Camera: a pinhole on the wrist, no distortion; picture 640 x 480 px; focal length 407.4 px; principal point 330.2 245.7 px. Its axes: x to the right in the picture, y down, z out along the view. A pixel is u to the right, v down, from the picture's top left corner.
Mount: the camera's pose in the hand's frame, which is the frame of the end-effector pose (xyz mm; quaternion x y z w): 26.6 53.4 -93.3 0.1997 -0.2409 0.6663 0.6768
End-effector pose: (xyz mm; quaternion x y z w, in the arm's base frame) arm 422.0 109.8 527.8 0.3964 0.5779 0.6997 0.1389
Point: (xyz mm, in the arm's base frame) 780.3 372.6 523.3
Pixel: 583 299
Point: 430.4 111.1 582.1
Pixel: 618 268
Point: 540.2 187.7 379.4
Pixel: 317 373
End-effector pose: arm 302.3 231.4 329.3 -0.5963 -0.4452 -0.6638 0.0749
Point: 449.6 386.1 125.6
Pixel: 408 417
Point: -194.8 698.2 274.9
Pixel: outside the picture
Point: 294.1 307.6 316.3
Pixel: 318 227
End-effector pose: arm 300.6 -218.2 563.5 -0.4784 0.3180 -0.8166 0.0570
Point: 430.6 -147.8 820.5
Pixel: 243 147
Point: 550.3 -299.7 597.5
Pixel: 529 351
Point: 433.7 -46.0 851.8
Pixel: 149 173
